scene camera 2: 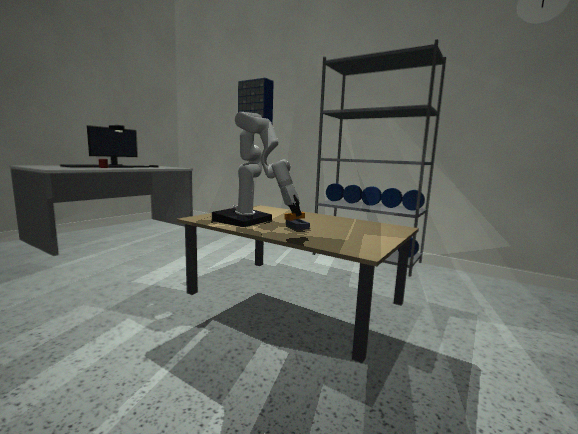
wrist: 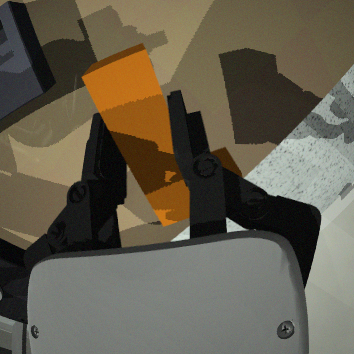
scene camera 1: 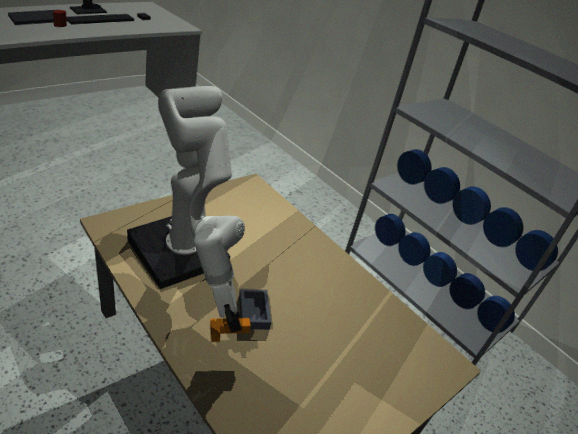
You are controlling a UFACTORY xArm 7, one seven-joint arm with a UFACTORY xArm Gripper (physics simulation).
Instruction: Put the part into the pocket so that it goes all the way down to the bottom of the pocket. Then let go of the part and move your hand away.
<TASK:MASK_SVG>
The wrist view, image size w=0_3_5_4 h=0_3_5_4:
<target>my gripper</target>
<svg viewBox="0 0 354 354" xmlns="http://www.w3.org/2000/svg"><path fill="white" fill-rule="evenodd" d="M321 214L317 207L312 204L280 195L270 195L261 187L223 167L220 159L210 153L200 110L186 113L179 89L170 91L170 94L166 95L173 154L185 185L189 189L189 238L121 247L116 208L117 204L124 203L124 198L126 197L127 163L100 113L96 112L92 116L89 138L85 145L81 180L74 182L69 187L66 195L66 205L50 224L47 233L41 235L23 253L23 261L29 278L27 324L31 354L308 354L308 319L304 288L315 252ZM226 217L241 227L250 230L226 232Z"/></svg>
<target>orange part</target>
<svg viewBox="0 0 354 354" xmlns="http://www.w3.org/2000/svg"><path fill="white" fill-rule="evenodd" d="M210 151L211 154L216 155L220 159L223 167L242 177L240 169L225 146ZM139 43L92 63L81 78L134 178L158 219L165 226L189 217L189 189L185 185L174 158L168 108L143 43Z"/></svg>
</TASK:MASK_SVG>
